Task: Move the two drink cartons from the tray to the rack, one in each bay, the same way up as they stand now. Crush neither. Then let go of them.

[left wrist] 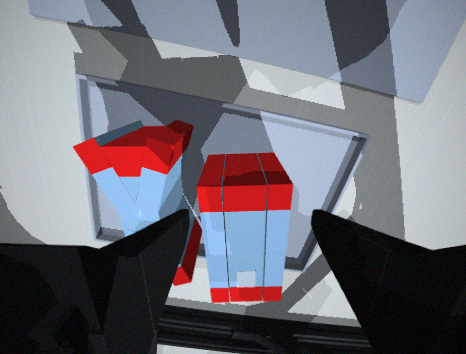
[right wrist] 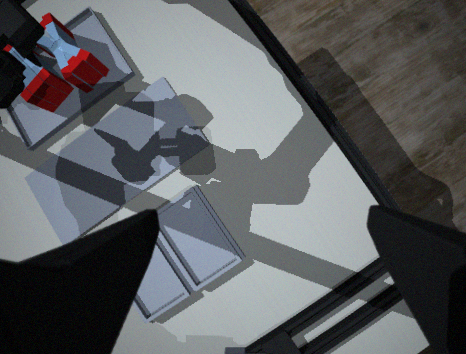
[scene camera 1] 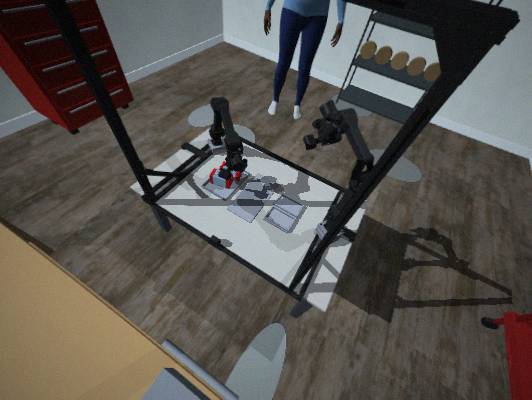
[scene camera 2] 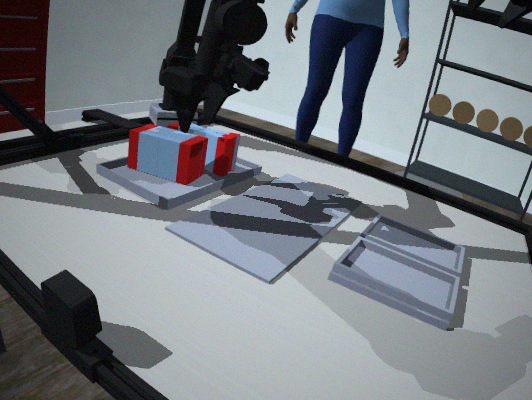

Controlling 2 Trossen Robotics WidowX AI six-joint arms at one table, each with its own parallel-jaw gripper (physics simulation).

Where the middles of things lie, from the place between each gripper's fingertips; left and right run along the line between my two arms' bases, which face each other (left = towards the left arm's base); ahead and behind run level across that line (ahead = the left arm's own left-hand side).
My right gripper is now 22 cm past the flat grey mat (scene camera 2: 263, 231), 16 cm to the right of it and 37 cm above it. The rest, counted from my right hand: grey tray (scene camera 2: 165, 193) 26 cm behind, 36 cm to the left, 36 cm below.
The grey tray lies 90 mm below my left hand, 40 mm to the left of it and 10 mm ahead of it. Round my left hand: flat grey mat: 160 mm to the right, 90 mm below, 60 mm ahead.
